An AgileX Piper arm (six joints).
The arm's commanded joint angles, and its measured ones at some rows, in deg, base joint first. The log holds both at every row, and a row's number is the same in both.
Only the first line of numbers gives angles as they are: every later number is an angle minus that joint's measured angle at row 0.
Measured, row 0: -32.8, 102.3, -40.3, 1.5, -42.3, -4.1
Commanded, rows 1 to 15: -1.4, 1.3, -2.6, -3.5, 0.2, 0.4; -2.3, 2.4, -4.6, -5.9, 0.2, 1.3; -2.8, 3.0, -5.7, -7.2, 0.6, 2.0; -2.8, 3.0, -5.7, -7.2, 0.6, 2.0; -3.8, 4.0, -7.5, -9.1, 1.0, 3.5; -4.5, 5.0, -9.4, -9.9, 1.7, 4.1; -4.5, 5.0, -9.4, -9.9, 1.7, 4.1; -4.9, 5.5, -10.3, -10.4, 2.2, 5.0; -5.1, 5.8, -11.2, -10.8, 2.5, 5.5; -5.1, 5.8, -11.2, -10.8, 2.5, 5.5; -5.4, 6.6, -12.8, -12.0, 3.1, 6.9; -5.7, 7.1, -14.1, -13.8, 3.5, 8.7; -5.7, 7.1, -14.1, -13.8, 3.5, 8.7; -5.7, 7.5, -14.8, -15.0, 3.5, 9.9; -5.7, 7.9, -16.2, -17.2, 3.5, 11.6
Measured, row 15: -5.4, 7.4, -14.0, -13.4, 3.5, 9.0
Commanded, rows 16 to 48: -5.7, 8.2, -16.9, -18.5, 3.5, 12.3; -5.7, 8.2, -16.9, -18.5, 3.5, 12.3; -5.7, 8.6, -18.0, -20.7, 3.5, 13.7; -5.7, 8.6, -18.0, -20.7, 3.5, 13.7; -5.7, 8.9, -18.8, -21.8, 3.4, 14.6; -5.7, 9.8, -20.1, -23.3, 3.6, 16.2; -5.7, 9.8, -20.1, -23.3, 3.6, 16.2; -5.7, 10.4, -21.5, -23.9, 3.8, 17.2; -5.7, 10.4, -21.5, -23.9, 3.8, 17.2; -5.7, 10.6, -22.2, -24.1, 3.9, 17.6; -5.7, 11.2, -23.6, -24.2, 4.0, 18.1; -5.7, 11.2, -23.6, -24.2, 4.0, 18.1; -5.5, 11.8, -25.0, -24.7, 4.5, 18.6; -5.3, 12.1, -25.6, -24.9, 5.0, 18.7; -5.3, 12.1, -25.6, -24.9, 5.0, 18.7; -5.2, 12.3, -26.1, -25.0, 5.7, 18.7; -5.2, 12.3, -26.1, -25.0, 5.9, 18.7; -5.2, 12.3, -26.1, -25.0, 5.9, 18.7; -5.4, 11.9, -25.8, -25.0, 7.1, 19.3; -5.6, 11.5, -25.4, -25.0, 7.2, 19.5; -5.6, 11.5, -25.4, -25.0, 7.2, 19.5; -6.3, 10.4, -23.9, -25.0, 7.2, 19.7; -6.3, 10.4, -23.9, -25.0, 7.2, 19.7; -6.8, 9.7, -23.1, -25.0, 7.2, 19.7; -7.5, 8.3, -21.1, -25.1, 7.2, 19.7; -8.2, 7.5, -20.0, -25.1, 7.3, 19.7; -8.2, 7.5, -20.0, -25.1, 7.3, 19.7; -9.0, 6.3, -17.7, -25.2, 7.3, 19.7; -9.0, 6.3, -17.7, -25.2, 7.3, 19.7; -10.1, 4.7, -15.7, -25.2, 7.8, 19.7; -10.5, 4.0, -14.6, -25.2, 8.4, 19.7; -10.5, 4.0, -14.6, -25.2, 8.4, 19.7; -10.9, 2.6, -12.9, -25.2, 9.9, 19.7
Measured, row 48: -9.9, 5.1, -15.0, -24.9, 8.5, 19.7
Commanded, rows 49 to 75: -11.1, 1.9, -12.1, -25.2, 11.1, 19.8; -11.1, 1.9, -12.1, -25.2, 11.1, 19.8; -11.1, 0.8, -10.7, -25.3, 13.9, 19.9; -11.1, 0.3, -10.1, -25.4, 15.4, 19.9; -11.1, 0.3, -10.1, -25.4, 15.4, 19.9; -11.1, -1.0, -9.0, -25.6, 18.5, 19.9; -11.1, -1.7, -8.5, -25.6, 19.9, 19.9; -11.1, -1.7, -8.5, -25.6, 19.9, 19.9; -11.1, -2.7, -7.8, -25.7, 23.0, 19.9; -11.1, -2.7, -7.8, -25.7, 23.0, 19.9; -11.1, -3.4, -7.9, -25.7, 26.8, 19.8; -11.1, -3.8, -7.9, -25.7, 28.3, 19.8; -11.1, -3.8, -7.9, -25.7, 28.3, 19.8; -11.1, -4.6, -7.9, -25.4, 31.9, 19.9; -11.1, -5.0, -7.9, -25.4, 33.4, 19.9; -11.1, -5.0, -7.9, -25.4, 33.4, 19.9; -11.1, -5.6, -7.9, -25.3, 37.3, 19.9; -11.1, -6.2, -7.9, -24.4, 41.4, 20.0; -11.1, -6.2, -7.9, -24.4, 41.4, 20.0; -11.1, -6.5, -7.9, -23.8, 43.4, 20.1; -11.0, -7.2, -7.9, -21.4, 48.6, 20.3; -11.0, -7.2, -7.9, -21.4, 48.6, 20.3; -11.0, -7.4, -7.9, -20.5, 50.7, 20.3; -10.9, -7.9, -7.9, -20.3, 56.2, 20.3; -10.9, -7.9, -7.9, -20.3, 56.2, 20.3; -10.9, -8.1, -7.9, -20.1, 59.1, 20.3; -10.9, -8.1, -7.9, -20.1, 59.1, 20.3
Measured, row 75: -10.9, -6.9, -8.0, -21.2, 51.2, 20.0
